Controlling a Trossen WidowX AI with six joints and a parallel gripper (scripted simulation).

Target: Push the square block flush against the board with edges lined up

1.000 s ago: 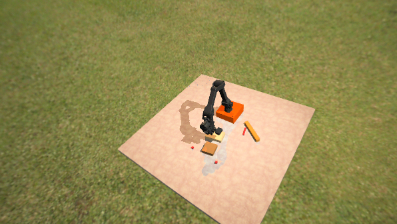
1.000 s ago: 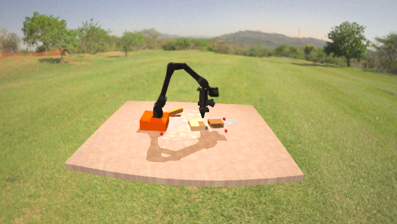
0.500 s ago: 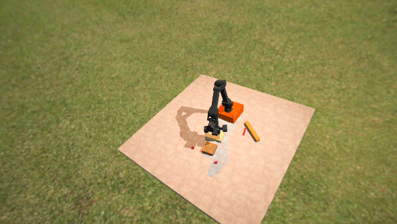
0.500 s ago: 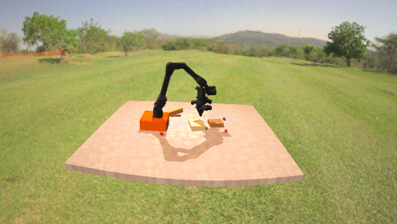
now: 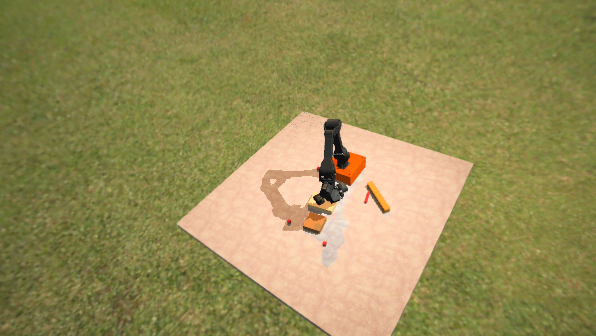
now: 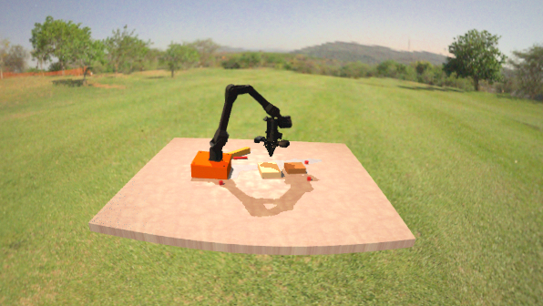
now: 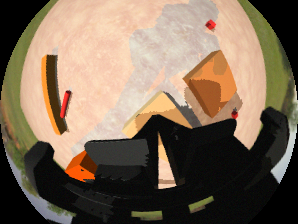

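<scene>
Right now my gripper tip is 70 mm to the left of the pale yellow square block and 50 mm above it. The rest, counted from my gripper tip: orange square block (130 mm ahead, 10 mm to the right, 50 mm below); long orange board (230 mm behind, 140 mm to the left, 50 mm below); short red stick (200 mm behind, 90 mm to the left, 60 mm below).
</scene>
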